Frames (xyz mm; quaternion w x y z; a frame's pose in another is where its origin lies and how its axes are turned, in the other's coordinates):
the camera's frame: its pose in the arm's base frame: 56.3 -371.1 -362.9 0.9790 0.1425 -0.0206 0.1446
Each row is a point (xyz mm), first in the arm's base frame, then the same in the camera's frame.
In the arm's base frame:
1: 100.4 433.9 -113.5
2: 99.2 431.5 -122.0
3: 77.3 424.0 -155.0
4: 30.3 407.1 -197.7
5: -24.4 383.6 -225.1
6: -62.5 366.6 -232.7
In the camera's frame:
1: 285.7 794.0 9.7
2: 283.2 789.8 2.2
3: 257.5 780.3 -27.3
4: 204.3 766.7 -63.4
5: 143.2 753.4 -83.0
6: 101.4 746.8 -85.5

